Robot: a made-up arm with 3 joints.
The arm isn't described. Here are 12 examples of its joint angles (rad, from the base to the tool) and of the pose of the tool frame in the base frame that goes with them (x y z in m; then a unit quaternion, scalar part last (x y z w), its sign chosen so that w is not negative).
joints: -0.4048 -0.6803 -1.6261
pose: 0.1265 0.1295 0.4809 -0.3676 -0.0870 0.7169 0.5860
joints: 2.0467 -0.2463 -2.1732
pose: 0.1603 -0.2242 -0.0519 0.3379 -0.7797 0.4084 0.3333
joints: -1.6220 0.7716 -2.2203
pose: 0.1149 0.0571 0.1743 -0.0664 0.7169 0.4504 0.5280
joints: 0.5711 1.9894 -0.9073
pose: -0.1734 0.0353 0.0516 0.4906 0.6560 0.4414 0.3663
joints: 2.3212 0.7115 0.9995
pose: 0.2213 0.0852 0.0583 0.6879 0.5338 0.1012 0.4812
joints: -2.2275 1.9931 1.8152
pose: -0.1820 0.0118 0.2929 0.5921 0.1560 0.6527 0.4461
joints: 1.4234 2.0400 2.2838
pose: -0.1816 0.0385 -0.0313 -0.4447 0.5792 -0.1290 0.6709
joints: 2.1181 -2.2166 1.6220
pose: -0.2784 -0.3255 -0.2364 -0.5857 0.0198 0.6958 0.4152
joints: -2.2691 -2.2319 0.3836
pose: -0.3020 0.4132 -0.1424 -0.3185 -0.4485 0.7639 0.3374
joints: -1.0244 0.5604 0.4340
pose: 0.2560 -0.0139 0.1915 -0.5118 0.1340 -0.3127 0.7888
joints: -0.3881 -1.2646 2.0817
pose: 0.0129 0.0545 0.6422 0.4217 -0.4274 -0.6254 0.4984
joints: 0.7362 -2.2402 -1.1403
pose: -0.2554 -0.2906 0.4292 -0.3214 -0.7916 -0.0533 0.5170
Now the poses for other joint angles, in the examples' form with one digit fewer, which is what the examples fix.
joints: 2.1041 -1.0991 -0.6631
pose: 0.068 -0.424 -0.142 0.616 -0.486 -0.291 0.547
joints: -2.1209 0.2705 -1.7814
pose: 0.181 0.147 0.066 -0.493 0.714 0.302 0.396
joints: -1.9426 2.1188 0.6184
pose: -0.243 -0.080 0.238 -0.535 0.346 -0.770 0.044
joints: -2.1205 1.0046 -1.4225
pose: 0.094 -0.003 0.142 -0.426 0.677 -0.039 0.599
